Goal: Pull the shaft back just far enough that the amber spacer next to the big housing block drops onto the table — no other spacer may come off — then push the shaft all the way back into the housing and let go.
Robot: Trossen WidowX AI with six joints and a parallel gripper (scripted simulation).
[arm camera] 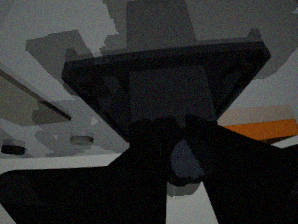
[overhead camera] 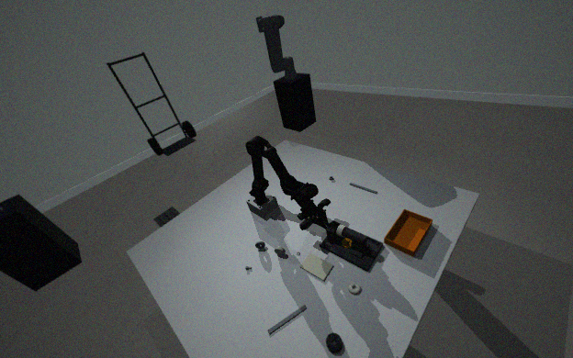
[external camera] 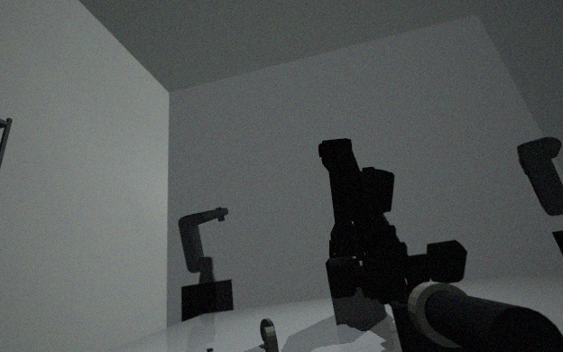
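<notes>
The thin shaft lies 6 cm ahead of my gripper tip, 3 cm above it and 1 cm to the left of it. From my gripper tip the other things lie so: pale spacer (8 cm ahead, 2 cm above, 1 cm to the left); then amber spacer (10 cm ahead, 4 cm below, 1 cm to the left); then pale flat plate (16 cm to the right, 6 cm ahead, 5 cm below).
</notes>
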